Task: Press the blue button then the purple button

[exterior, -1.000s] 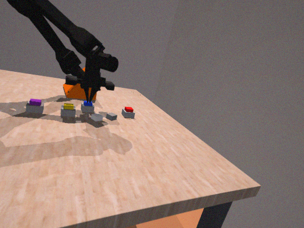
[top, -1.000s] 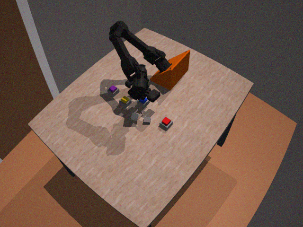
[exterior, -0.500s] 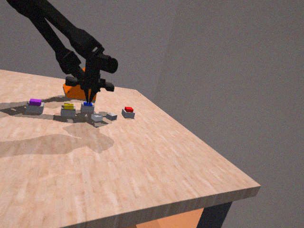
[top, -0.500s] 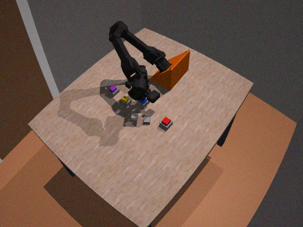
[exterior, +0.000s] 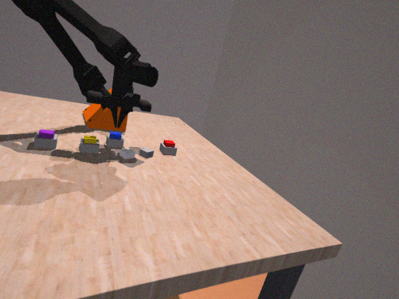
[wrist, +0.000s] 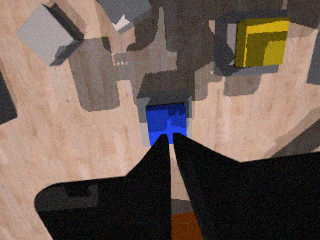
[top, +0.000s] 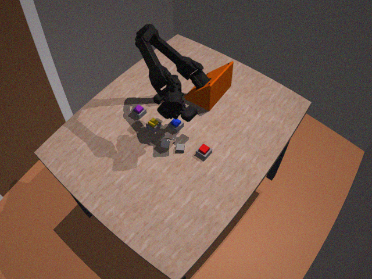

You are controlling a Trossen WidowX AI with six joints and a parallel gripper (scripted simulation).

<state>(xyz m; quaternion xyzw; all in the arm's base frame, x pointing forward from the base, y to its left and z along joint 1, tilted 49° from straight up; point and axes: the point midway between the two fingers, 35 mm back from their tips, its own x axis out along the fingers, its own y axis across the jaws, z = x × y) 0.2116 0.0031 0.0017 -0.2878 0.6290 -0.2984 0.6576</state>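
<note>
My gripper tip is now 30 mm above the blue button. Also, from my gripper tip: yellow button 60 mm ahead, 80 mm to the right, 30 mm below; grey block 80 mm ahead, 80 mm to the left, 50 mm below; white block 100 mm ahead, 20 mm to the left, 50 mm below.
</note>
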